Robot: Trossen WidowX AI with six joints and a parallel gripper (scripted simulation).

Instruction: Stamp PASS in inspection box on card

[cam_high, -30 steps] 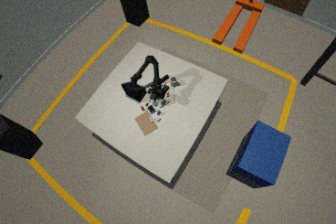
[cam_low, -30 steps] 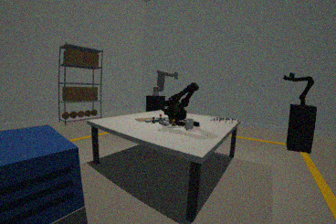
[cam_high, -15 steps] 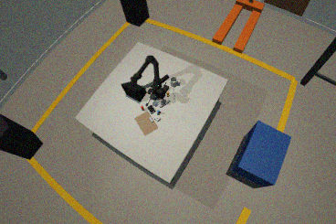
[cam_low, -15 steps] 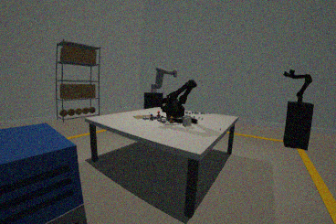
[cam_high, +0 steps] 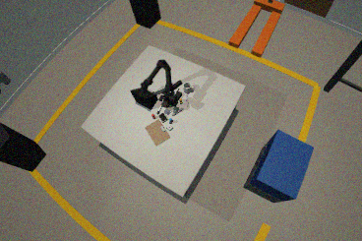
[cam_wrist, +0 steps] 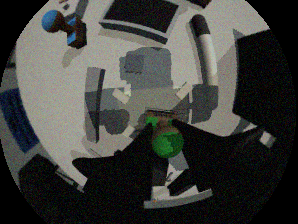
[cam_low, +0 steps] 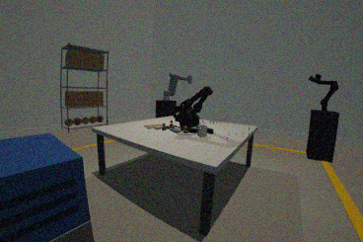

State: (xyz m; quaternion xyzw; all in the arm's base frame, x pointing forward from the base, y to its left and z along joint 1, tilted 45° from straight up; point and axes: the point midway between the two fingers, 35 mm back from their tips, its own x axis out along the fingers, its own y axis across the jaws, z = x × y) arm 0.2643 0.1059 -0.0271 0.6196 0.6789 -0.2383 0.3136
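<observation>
Right now the green stamp is right at my gripper tip. The rest, counted from my gripper tip: blue stamp: 11 cm ahead, 14 cm to the right; then light cylinder: 6 cm behind, 10 cm to the right, 1 cm below; then dark ink pad: 2 cm ahead, 14 cm to the right, 2 cm below.
</observation>
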